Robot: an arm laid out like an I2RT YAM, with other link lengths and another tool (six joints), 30 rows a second.
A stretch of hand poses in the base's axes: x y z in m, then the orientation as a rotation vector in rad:
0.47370 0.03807 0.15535 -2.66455 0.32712 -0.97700
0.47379 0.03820 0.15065 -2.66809 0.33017 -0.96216
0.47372 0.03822 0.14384 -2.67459 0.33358 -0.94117
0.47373 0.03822 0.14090 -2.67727 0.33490 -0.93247
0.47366 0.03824 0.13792 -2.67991 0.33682 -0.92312
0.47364 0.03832 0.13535 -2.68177 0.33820 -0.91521
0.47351 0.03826 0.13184 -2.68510 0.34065 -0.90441
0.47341 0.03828 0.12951 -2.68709 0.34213 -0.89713
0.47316 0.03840 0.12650 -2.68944 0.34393 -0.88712
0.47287 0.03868 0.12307 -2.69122 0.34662 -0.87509
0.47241 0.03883 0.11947 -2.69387 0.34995 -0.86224
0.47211 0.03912 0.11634 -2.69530 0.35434 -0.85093
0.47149 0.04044 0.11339 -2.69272 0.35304 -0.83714
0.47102 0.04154 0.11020 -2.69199 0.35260 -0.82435
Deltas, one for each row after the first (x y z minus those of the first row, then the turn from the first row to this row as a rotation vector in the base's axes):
0.00009 0.00013 -0.00470 0.00270 0.01049 0.00021
0.00002 0.00015 -0.01151 0.00494 0.02573 0.00077
0.00003 0.00015 -0.01445 0.00583 0.03204 0.00104
-0.00004 0.00017 -0.01743 0.00704 0.03881 0.00105
-0.00006 0.00025 -0.02000 0.00834 0.04439 0.00128
-0.00019 0.00019 -0.02351 0.00945 0.05233 0.00105
-0.00029 0.00021 -0.02584 0.01039 0.05758 0.00105
-0.00054 0.00033 -0.02885 0.01196 0.06467 0.00128
-0.00083 0.00061 -0.03228 0.01480 0.07292 0.00141
-0.00129 0.00076 -0.03588 0.01719 0.08203 0.00106
-0.00159 0.00105 -0.03901 0.02024 0.08994 -0.00006
-0.00221 0.00237 -0.04196 0.02693 0.09755 0.00399
-0.00268 0.00347 -0.04515 0.03170 0.10523 0.00686

